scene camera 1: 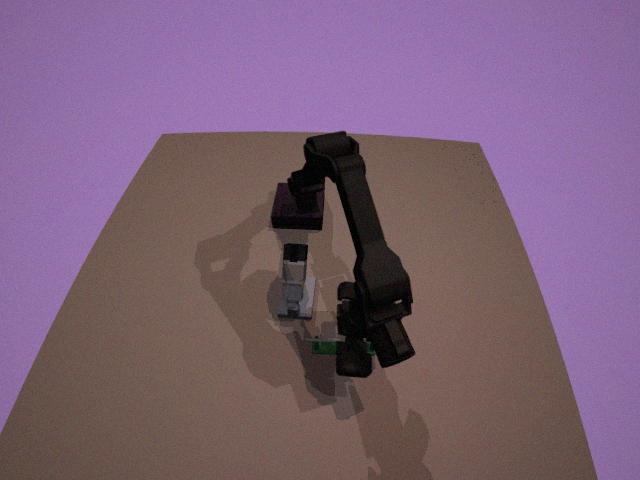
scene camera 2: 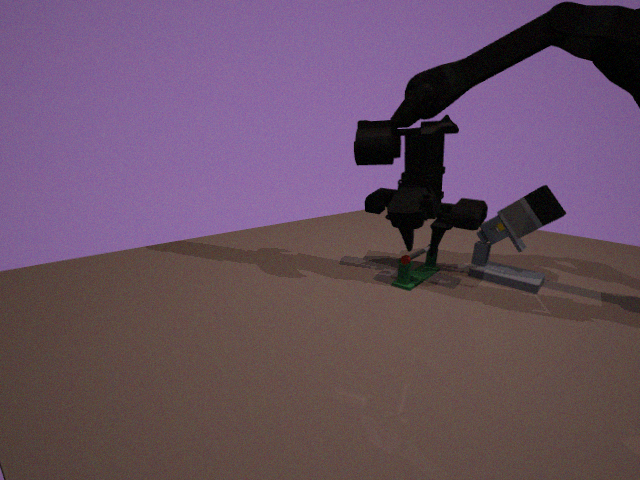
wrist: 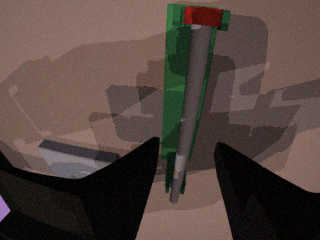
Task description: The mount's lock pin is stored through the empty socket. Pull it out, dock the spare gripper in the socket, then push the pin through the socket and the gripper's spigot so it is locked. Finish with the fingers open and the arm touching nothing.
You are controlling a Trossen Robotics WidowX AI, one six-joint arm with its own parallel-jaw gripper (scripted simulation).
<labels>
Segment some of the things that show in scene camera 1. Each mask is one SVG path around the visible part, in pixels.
My gripper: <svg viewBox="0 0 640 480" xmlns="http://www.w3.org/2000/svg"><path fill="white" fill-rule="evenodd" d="M343 282L339 285L337 299L342 301L342 304L337 305L338 333L341 336L345 336L345 342L337 341L336 373L342 376L366 378L372 373L372 355L367 353L366 342L371 342L368 331L371 329L366 330L365 326L353 315L353 305L357 300L354 283Z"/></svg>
A spare gripper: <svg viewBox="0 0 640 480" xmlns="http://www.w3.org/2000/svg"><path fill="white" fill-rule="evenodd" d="M284 244L281 283L303 285L306 281L308 245Z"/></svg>
</labels>
